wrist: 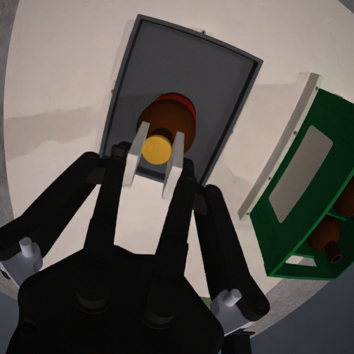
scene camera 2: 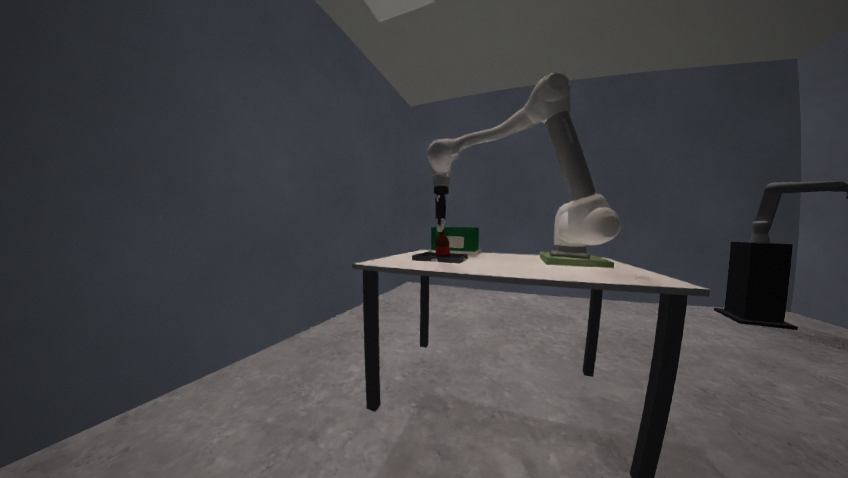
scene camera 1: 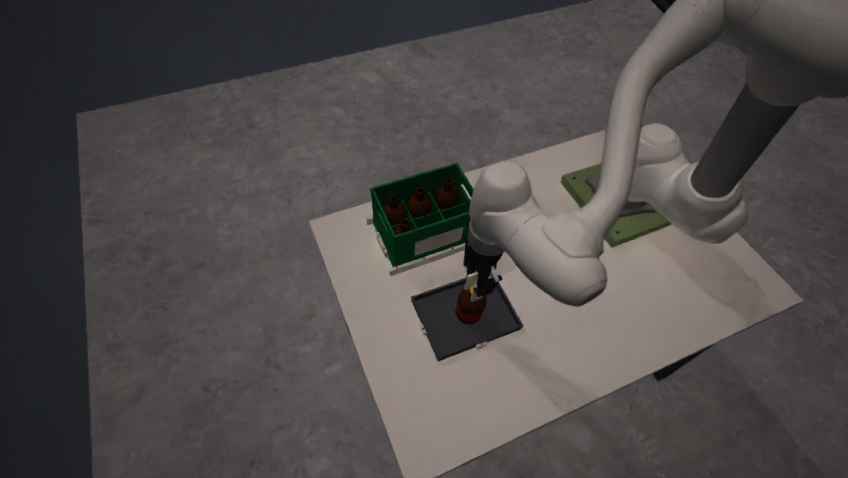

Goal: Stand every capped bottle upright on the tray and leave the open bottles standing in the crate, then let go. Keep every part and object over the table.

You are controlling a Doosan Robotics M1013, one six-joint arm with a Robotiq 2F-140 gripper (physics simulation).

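Seen in the pictures: gripper, between the fingertips: (scene camera 2: 440,231) (scene camera 1: 473,293); arm's base, origin of its link: (scene camera 2: 568,256).
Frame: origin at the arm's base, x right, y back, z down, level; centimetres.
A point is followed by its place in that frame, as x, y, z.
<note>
A brown bottle (scene camera 1: 470,306) @(-31.5, -62.4, -8.3) (scene camera 2: 442,244) @(-32.1, -58.9, -5.2) (wrist: 169,117) with a yellow cap and a red band is over the dark tray (scene camera 1: 440,350) @(-37.3, -71.1, 2.6) (scene camera 2: 418,258) @(-39.4, -68.8, 2.1) (wrist: 201,41), about upright, with its base at or very near the tray floor. My gripper (scene camera 1: 475,289) @(-29.6, -61.5, -11.7) (scene camera 2: 440,228) @(-29.6, -61.5, -11.7) (wrist: 159,140) is shut on its neck, just under the cap. The green crate (scene camera 1: 404,248) @(-10.0, -74.9, -7.4) (scene camera 2: 470,235) @(-6.6, -53.1, -9.5) (wrist: 280,241) holds several brown bottles standing in its cells. Three of them (scene camera 1: 394,210) @(2.1, -75.2, -9.5) (scene camera 1: 419,203) @(3.2, -67.5, -9.4) (scene camera 1: 447,195) @(4.6, -58.5, -9.2) are in the back row, and another bottle (scene camera 1: 404,229) @(-6.5, -74.1, -11.5) is in the front left cell; their necks show no caps. The arm may hide other cells.
The crate stands behind the tray, close to the arm's wrist, between pale rails (scene camera 1: 424,259) @(-10.1, -68.9, 0.3) (wrist: 280,145). The arm's green base plate (scene camera 1: 623,232) @(-14.2, -6.3, -0.2) (scene camera 2: 578,261) @(-14.5, 3.5, 0.9) is at the right. The table's left edge (scene camera 1: 356,350) @(-32.0, -92.8, 3.2) runs left of the tray. Another arm on a black stand (scene camera 2: 758,282) is far right.
</note>
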